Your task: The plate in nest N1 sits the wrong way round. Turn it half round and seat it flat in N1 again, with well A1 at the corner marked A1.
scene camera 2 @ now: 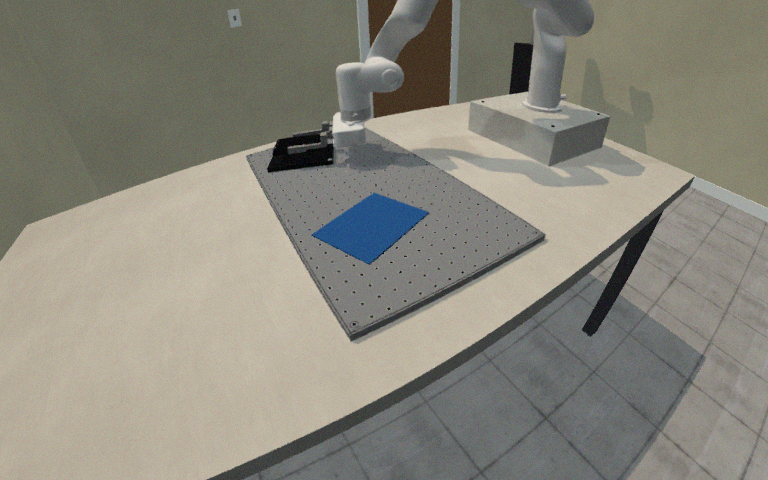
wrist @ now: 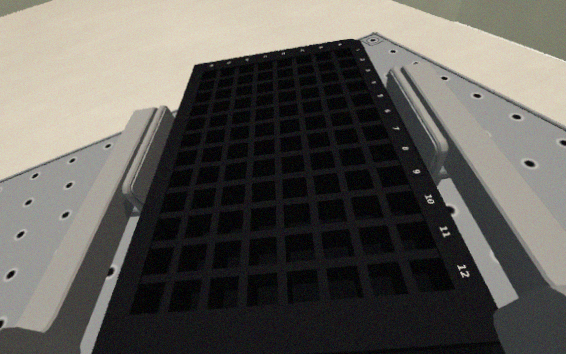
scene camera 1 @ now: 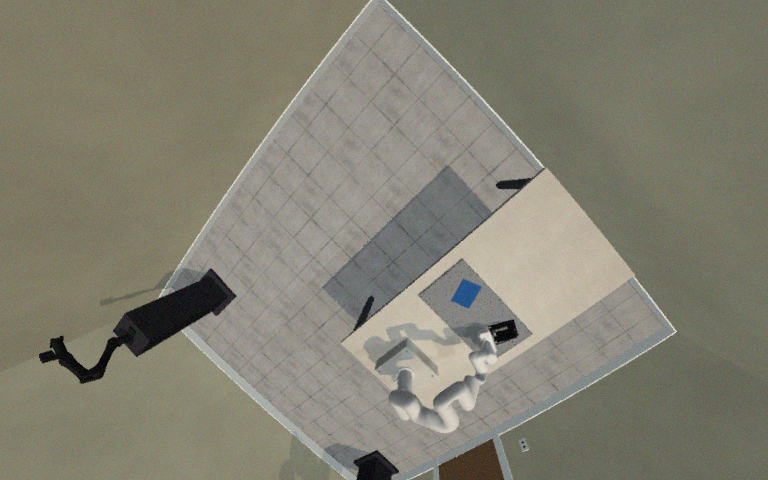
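Observation:
The black plate [scene camera 1: 512, 335] [scene camera 2: 310, 140] [wrist: 300, 322] has a grid of square wells. In the wrist view its column numbers run down the right edge, with 12 nearest the camera; the small letters on the far edge are too small to read. My gripper [scene camera 1: 509, 328] [scene camera 2: 293, 142] [wrist: 285, 137] is shut on the plate, a pad at each long side. Black nest N1 [scene camera 2: 300, 165] lies under the plate and is largely hidden by it. I cannot tell the gap between plate and nest. The corner mark A1 does not show.
The grey perforated board [scene camera 1: 441, 288] [scene camera 2: 453, 243] [wrist: 500, 145] lies on the beige table [scene camera 1: 555, 243] [scene camera 2: 169, 294] [wrist: 90, 70]. A flat blue rectangle [scene camera 1: 466, 293] [scene camera 2: 370, 228] lies on the board. The arm's grey base block [scene camera 1: 404, 352] [scene camera 2: 509, 129] stands beside the board.

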